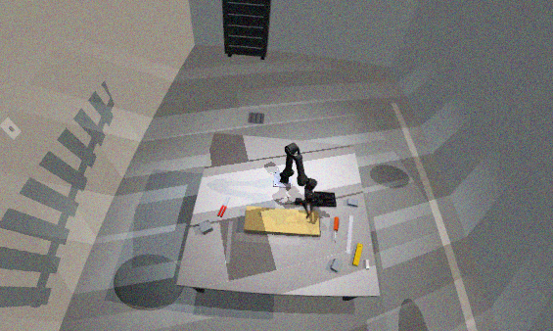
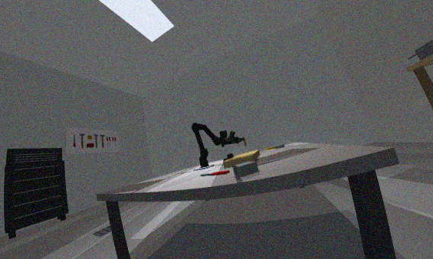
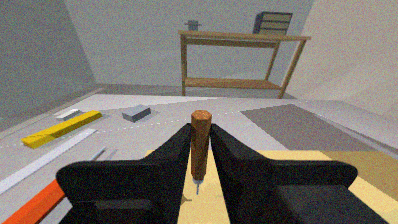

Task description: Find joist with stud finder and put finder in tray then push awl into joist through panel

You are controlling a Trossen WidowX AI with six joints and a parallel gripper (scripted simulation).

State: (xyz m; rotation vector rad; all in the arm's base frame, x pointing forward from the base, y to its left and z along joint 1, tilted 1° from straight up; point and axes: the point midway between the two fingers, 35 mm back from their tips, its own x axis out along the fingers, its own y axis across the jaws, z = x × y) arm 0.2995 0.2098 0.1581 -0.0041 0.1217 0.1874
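The awl lies 6 cm below my gripper tip. From my gripper tip the other things lie so: black tray 24 cm behind, 12 cm to the left, 15 cm below; then yellow bar 14 cm ahead, 41 cm to the left, 16 cm below; then black stud finder 24 cm behind, 13 cm to the left, 12 cm below.
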